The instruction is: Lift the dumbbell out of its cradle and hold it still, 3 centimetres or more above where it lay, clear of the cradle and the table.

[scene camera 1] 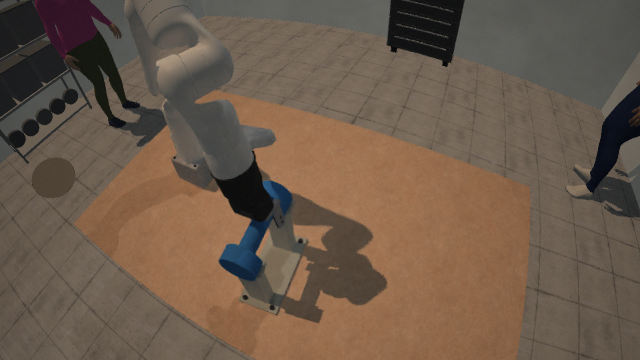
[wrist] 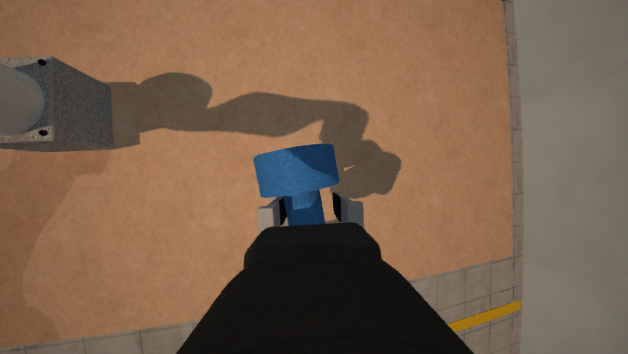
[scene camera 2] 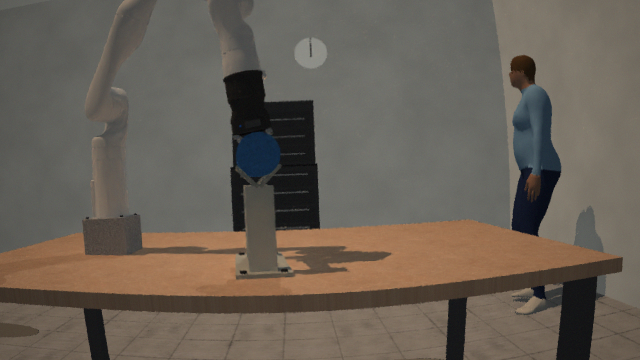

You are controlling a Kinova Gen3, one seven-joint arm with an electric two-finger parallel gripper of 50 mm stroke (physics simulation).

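Places are measured from the arm's base along level axes (x ahead, y left, z up), in millimetres.
Where they show: gripper, fingertip midpoint: (scene camera 1: 269, 219) (wrist: 310, 204); arm's base, origin of the base link: (scene camera 1: 194, 153) (wrist: 8, 102) (scene camera 2: 112, 216).
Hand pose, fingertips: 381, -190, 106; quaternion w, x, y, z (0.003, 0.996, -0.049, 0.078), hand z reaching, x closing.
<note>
Each offset is from my fingertips to the top centre of the thing, as dx, dy, dz. Level surfaces: height alone.
The blue dumbbell @(-7, -40, +54) (scene camera 1: 254, 237) (scene camera 2: 258, 154) (wrist: 296, 171) rests level in the pale cradle @(-8, -31, -1) (scene camera 1: 282, 262) (scene camera 2: 261, 227), one end on each of its two posts. My gripper (scene camera 1: 271, 220) (wrist: 310, 204) is open and low over the handle, nearer the head at the far end in scene camera 1. In the wrist view its fingers stand on both sides of the handle, close behind that head, with a gap on each side; the handle is nearer the left finger. In scene camera 2 the near head hides the fingertips. The palm hides the rest of the handle in the wrist view.
The cradle stands on the wooden table @(dz -195) (scene camera 1: 425, 225) (scene camera 2: 425, 250). The arm's grey base block (scene camera 1: 189, 172) (scene camera 2: 112, 235) (wrist: 82, 107) stands on the table to one side. A black drawer cabinet (scene camera 1: 425, 25) (scene camera 2: 292, 132) and a person (scene camera 2: 535, 130) are beyond the table.
</note>
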